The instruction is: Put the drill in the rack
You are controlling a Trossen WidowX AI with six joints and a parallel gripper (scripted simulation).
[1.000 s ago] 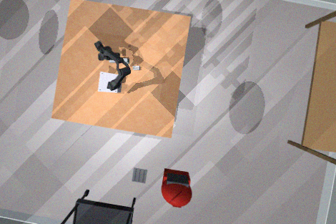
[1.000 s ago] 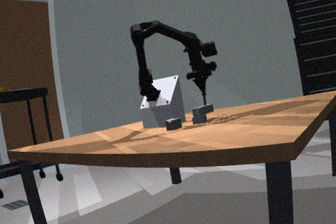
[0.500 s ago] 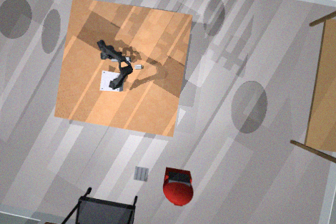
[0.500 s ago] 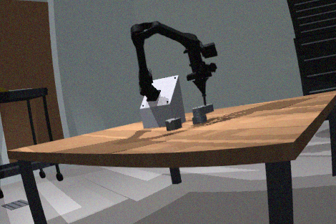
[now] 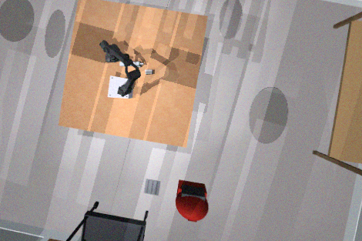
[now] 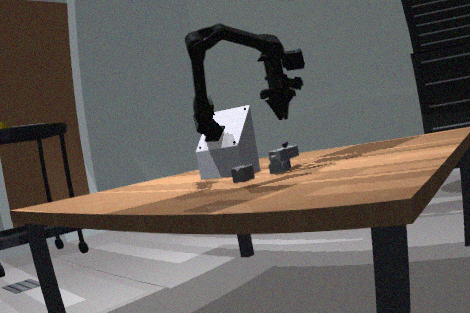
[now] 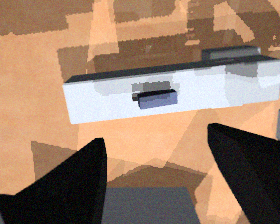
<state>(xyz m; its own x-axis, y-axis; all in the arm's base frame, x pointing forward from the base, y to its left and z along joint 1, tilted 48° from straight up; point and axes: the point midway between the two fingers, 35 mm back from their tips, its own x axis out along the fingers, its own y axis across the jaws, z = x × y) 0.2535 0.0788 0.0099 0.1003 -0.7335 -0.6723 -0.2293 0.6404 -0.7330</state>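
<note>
The drill is 11 cm below my gripper tip, 9 cm to the right of it and 2 cm ahead of it. The rest, counted from my gripper tip: grey housing block: 12 cm below, 3 cm to the right.
</note>
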